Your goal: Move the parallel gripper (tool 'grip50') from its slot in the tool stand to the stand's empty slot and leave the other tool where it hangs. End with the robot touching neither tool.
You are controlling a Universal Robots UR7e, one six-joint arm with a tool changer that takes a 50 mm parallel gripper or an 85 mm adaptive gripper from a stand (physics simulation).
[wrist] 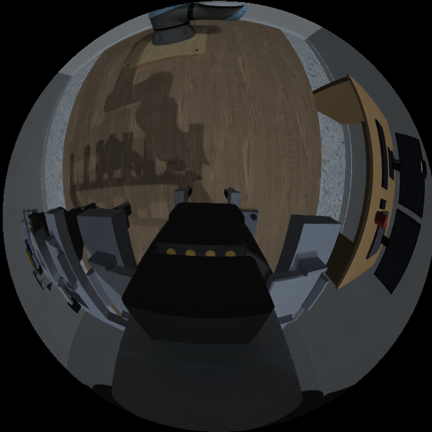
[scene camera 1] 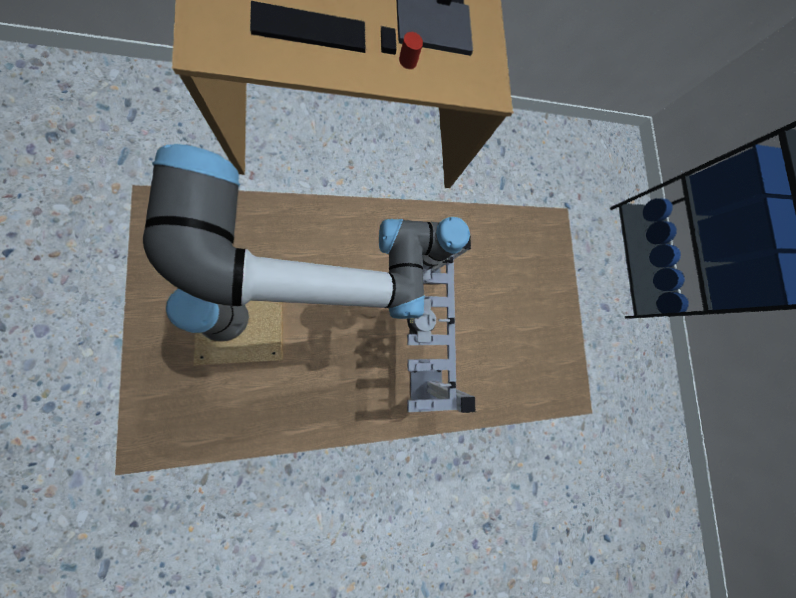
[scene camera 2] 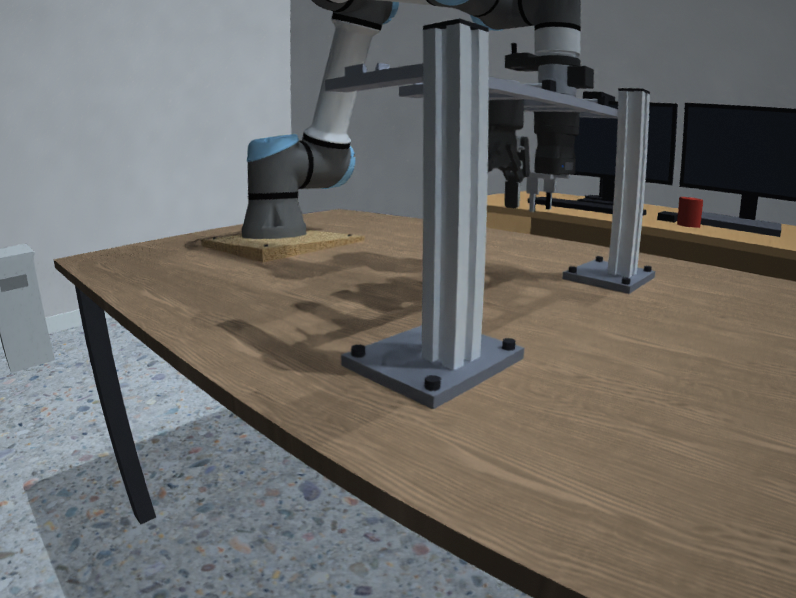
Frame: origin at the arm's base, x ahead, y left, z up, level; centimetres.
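Seen in the pictures: arm's base, origin of the base link: (scene camera 1: pixel 224 318) (scene camera 2: pixel 274 235).
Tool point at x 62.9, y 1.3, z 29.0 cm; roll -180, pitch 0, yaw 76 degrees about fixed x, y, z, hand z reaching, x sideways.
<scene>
Offsets run from my tool point to a thing's top centre. "spot": to the spot under its first point.
The tool stand (scene camera 1: pixel 451 354) (scene camera 2: pixel 453 193) holds a row of forked slots. The parallel gripper (scene camera 2: pixel 541 193) (wrist: pixel 207 194) is on the arm's wrist, upright at the far end of the row; its fingers are apart with nothing between them. In the wrist view, a left prong (wrist: pixel 102 232) and a right prong (wrist: pixel 312 240) flank it. In scene camera 2 its body hangs below the rack's level; whether it rests on the prongs cannot be told. The adaptive gripper (scene camera 1: pixel 424 319) (scene camera 2: pixel 508 141) hangs in the middle slot. The near-end slot, with its outer prong {spot: dx -8.2, dy -40.7, dz -1.8 cm} (scene camera 1: pixel 431 405), is empty.
A far post {spot: dx +12.7, dy +0.0, dz -14.1 cm} (scene camera 2: pixel 630 186) of the stand rises close beside the parallel gripper. The arm's base plate (scene camera 1: pixel 257 341) (scene camera 2: pixel 321 243) stands at the other side of the table. A desk (scene camera 1: pixel 289 77) with a red cup (scene camera 1: pixel 410 51) (scene camera 2: pixel 689 212) and a blue-bin shelf (scene camera 1: pixel 696 244) stand beyond the table.
</scene>
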